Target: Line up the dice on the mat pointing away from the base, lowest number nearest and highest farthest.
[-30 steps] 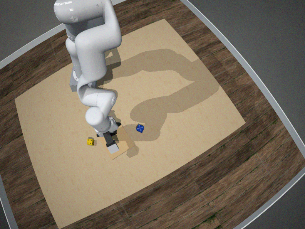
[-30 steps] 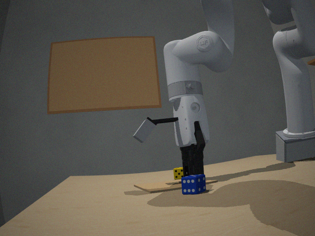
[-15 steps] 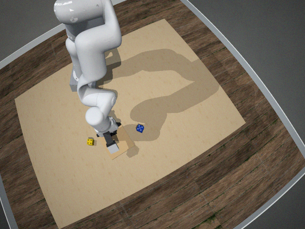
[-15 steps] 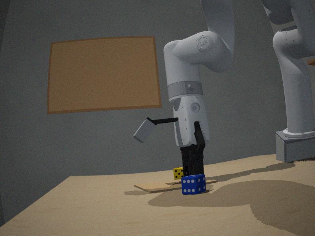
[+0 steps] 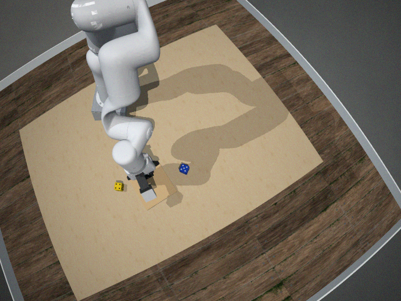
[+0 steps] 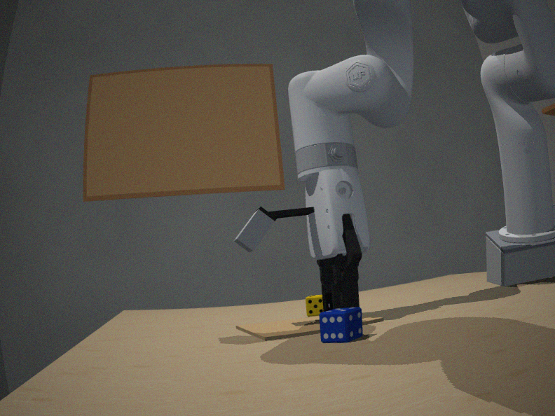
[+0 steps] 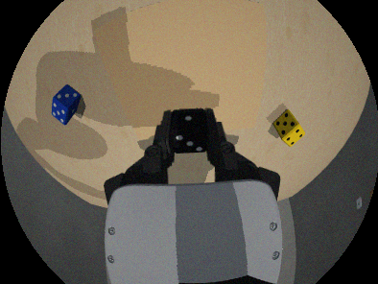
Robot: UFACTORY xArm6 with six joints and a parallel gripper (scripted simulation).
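Right now the black die is 1 cm below my hand. From my hand the other things lie so: thin tan mat 5 cm ahead, 1 cm to the left, 3 cm below; then blue die 3 cm ahead, 14 cm to the left, 2 cm below; then yellow die 1 cm ahead, 12 cm to the right, 2 cm below.
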